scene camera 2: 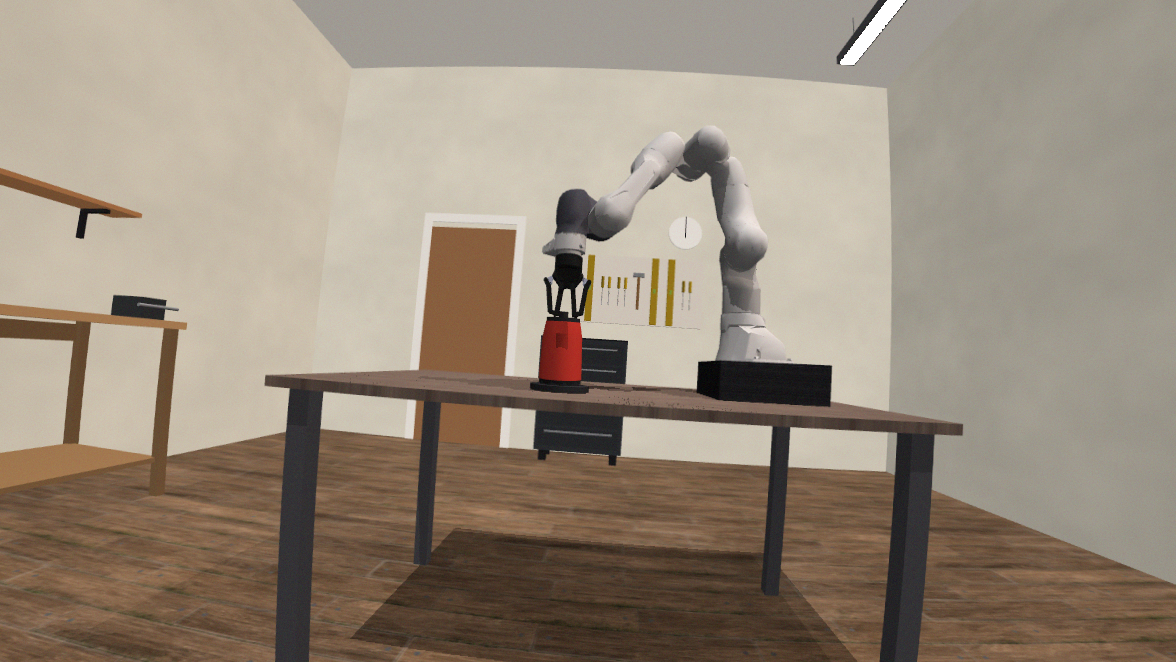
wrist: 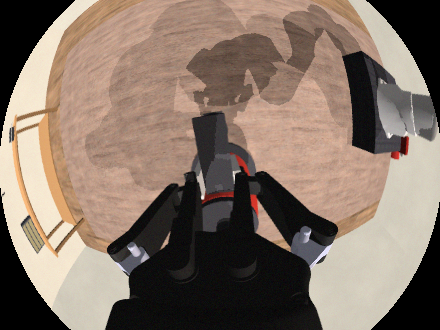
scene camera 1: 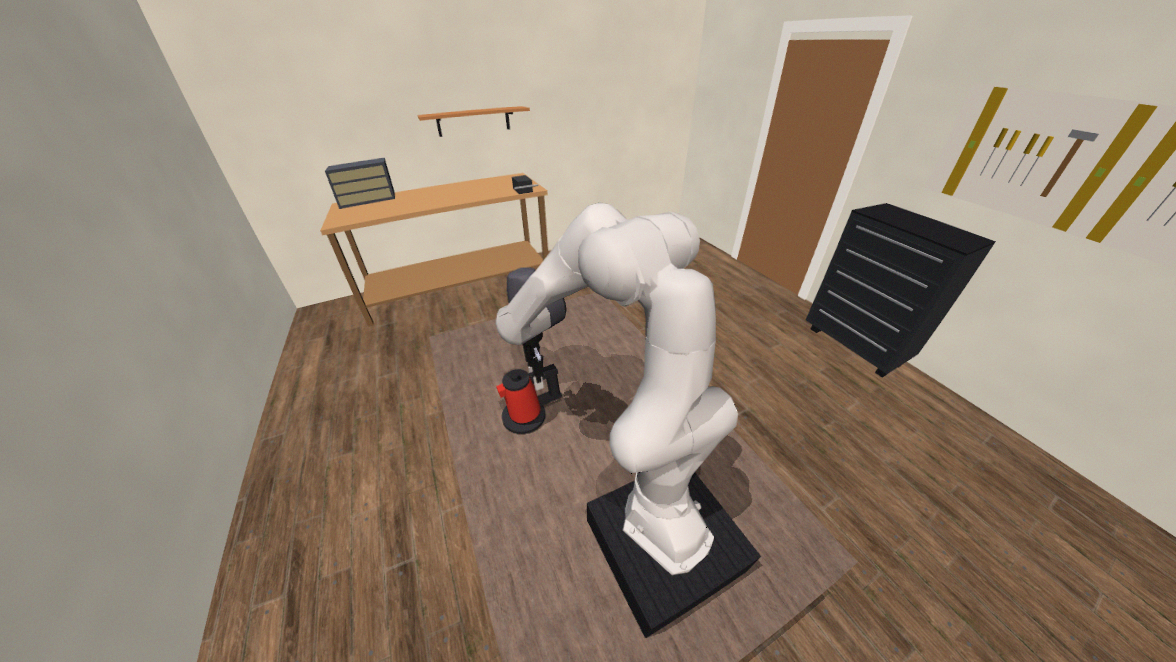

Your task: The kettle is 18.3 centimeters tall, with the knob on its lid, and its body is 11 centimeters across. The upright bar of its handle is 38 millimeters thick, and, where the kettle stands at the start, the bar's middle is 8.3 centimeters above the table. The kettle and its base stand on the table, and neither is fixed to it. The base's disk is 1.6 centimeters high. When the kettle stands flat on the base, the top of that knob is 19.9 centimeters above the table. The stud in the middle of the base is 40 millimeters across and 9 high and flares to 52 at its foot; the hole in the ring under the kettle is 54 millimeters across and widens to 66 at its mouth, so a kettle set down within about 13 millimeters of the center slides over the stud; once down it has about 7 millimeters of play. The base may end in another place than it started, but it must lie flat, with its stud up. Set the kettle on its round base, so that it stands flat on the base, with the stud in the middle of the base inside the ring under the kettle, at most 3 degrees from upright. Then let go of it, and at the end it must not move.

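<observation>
My gripper [wrist: 218, 165], visible. Red kettle [scene camera 2: 561, 353], visible too.
</observation>
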